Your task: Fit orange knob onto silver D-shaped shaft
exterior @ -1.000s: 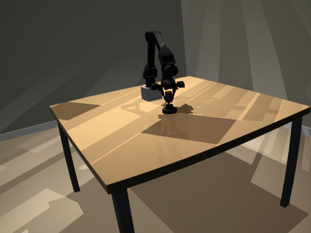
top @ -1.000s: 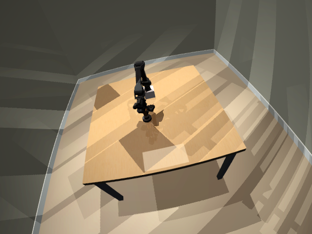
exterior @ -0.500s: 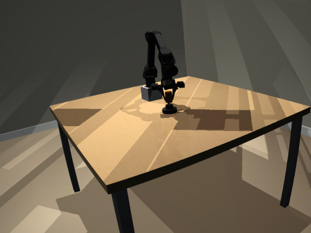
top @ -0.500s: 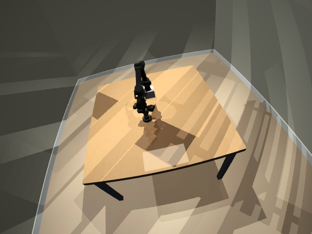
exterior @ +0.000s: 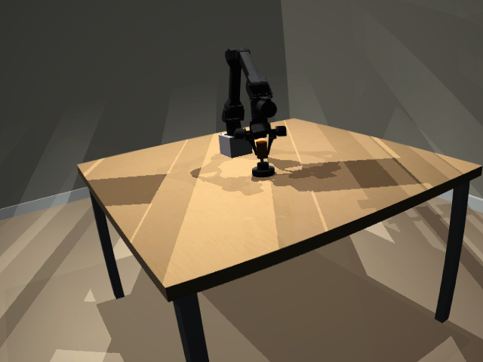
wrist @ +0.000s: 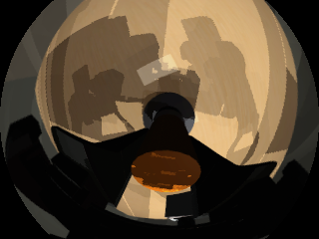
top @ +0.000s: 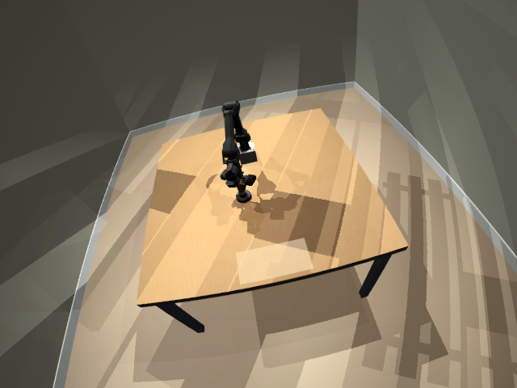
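The orange knob is 3 cm above my gripper tip. Round my gripper tip: round pedestal: 4 cm below.
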